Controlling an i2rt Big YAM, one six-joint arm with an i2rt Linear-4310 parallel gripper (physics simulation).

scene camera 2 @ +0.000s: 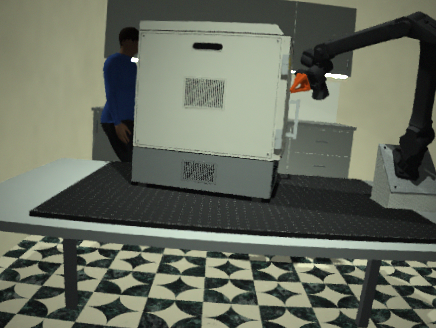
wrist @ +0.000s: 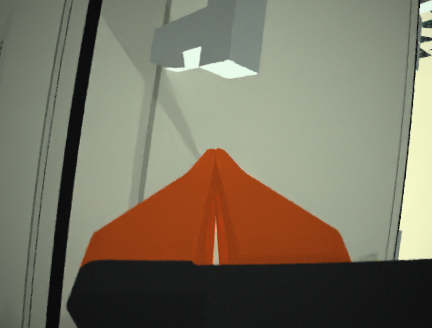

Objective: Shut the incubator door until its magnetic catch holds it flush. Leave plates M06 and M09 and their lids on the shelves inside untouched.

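Frame: origin at the arm's base, x left, y ahead, z down, level; centimetres.
Seen in the pictures: gripper, fingertip midpoint: (scene camera 2: 290, 91) (wrist: 215, 162); arm's base at its link origin: (scene camera 2: 404, 165).
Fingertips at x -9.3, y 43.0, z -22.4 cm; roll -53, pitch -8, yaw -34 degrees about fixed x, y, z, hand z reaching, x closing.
Pixels of each thing's top centre, then the offset from my fingertips to it. "spot": a spot on its surface instead. Level surfaces: height alone.
- white incubator at its top centre: (scene camera 2: 222, 30) dx +6.6, dy +26.3, dz -19.0 cm
- grey door handle at a spot on its surface: (wrist: 245, 35) spot: dx -2.2, dy -4.0, dz +3.4 cm
- black mat at its surface level: dz +36.0 cm
- table at its surface level: dz +37.3 cm
- dark vertical strip at a spot on its surface: (wrist: 72, 150) spot: dx -5.5, dy -0.5, dz -0.3 cm
The white incubator (scene camera 2: 165, 120) stands upright, its side facing scene camera 2. Its pale door (scene camera 2: 286, 102) (wrist: 325, 125) shows nearly edge-on in that view, close along the right side of the body, and fills much of the wrist view. Whether it sits fully flush cannot be told. The grey door handle (scene camera 2: 298, 117) (wrist: 245, 35) sticks out from the door. My gripper (scene camera 2: 292, 91) (wrist: 215, 162) is shut and empty, its orange tips pointing at the door face, at or very near it; contact cannot be told. Plates M06 and M09 and their lids are hidden from both views.
The incubator stands on a black mat (scene camera 2: 200, 210) on the table (scene camera 2: 30, 195). The arm's pedestal (scene camera 2: 387, 175) is at the right. A person in blue (scene camera 2: 117, 90) stands behind the incubator at the left. A dark vertical strip (wrist: 72, 150) runs down the wrist view's left.
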